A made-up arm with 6 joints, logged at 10 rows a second.
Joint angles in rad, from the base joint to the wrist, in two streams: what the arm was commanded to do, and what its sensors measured. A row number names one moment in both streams.
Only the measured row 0 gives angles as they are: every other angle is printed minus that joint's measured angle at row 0.
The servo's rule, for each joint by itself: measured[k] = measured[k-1] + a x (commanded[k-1-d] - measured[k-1]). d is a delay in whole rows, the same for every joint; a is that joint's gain. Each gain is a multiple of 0.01, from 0.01 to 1. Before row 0 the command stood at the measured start. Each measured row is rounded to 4 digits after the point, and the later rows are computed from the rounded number. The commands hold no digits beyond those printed.
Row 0, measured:
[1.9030 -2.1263 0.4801 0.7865 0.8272 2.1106]
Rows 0 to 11, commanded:
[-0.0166 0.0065 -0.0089 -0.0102 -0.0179 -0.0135]
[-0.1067 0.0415 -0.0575 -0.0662 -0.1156 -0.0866]
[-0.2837 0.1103 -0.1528 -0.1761 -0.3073 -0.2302]
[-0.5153 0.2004 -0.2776 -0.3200 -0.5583 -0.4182]
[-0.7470 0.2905 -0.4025 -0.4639 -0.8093 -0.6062]
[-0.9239 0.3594 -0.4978 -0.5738 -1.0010 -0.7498]
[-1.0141 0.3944 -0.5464 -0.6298 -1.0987 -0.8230]
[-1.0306 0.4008 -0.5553 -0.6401 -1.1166 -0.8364]
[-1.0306 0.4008 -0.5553 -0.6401 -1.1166 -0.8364]
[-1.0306 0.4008 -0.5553 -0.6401 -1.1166 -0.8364]
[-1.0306 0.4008 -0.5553 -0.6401 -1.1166 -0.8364]
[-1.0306 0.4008 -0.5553 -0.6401 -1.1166 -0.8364]
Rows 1 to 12, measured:
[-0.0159 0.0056 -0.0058 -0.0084 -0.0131 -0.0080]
[-0.1031 0.0365 -0.0394 -0.0558 -0.0879 -0.0544]
[-0.2765 0.1000 -0.1131 -0.1544 -0.2481 -0.1581]
[-0.5057 0.1863 -0.2200 -0.2902 -0.4745 -0.3116]
[-0.7373 0.2759 -0.3386 -0.4326 -0.7189 -0.4854]
[-0.9164 0.3477 -0.4421 -0.5484 -0.9248 -0.6414]
[-1.0102 0.3879 -0.5099 -0.6151 -1.0517 -0.7485]
[-1.0298 0.3990 -0.5394 -0.6356 -1.0991 -0.8004]
[-1.0306 0.4005 -0.5497 -0.6393 -1.1119 -0.8216]
[-1.0306 0.4008 -0.5533 -0.6400 -1.1153 -0.8303]
[-1.0306 0.4008 -0.5546 -0.6401 -1.1162 -0.8339]
[-1.0306 0.4008 -0.5551 -0.6401 -1.1165 -0.8354]
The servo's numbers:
d 0
a 0.96 0.86 0.65 0.82 0.73 0.59

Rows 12 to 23, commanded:
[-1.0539 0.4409 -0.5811 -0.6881 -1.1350 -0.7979]
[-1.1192 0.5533 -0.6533 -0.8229 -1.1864 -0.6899]
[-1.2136 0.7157 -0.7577 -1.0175 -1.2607 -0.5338]
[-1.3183 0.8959 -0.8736 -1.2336 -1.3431 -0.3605]
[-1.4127 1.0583 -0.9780 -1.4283 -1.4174 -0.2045]
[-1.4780 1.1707 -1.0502 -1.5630 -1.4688 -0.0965]
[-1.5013 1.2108 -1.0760 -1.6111 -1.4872 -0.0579]
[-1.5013 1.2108 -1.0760 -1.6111 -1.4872 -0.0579]
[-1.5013 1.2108 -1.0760 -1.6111 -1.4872 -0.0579]
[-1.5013 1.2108 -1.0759 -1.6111 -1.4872 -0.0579]
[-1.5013 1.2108 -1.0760 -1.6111 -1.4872 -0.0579]
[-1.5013 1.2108 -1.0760 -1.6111 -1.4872 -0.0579]
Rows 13 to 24, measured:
[-1.0530 0.4353 -0.5720 -0.6795 -1.1300 -0.8133]
[-1.1166 0.5368 -0.6248 -0.7971 -1.1712 -0.7405]
[-1.2097 0.6907 -0.7112 -0.9778 -1.2365 -0.6185]
[-1.3140 0.8672 -0.8168 -1.1876 -1.3143 -0.4663]
[-1.4088 1.0315 -0.9216 -1.3850 -1.3896 -0.3118]
[-1.4752 1.1512 -1.0052 -1.5310 -1.4474 -0.1848]
[-1.5003 1.2025 -1.0512 -1.5967 -1.4765 -0.1099]
[-1.5013 1.2096 -1.0673 -1.6085 -1.4843 -0.0792]
[-1.5013 1.2106 -1.0730 -1.6106 -1.4864 -0.0666]
[-1.5013 1.2108 -1.0749 -1.6110 -1.4870 -0.0615]
[-1.5013 1.2108 -1.0756 -1.6111 -1.4871 -0.0594]
[-1.5013 1.2108 -1.0759 -1.6111 -1.4872 -0.0585]

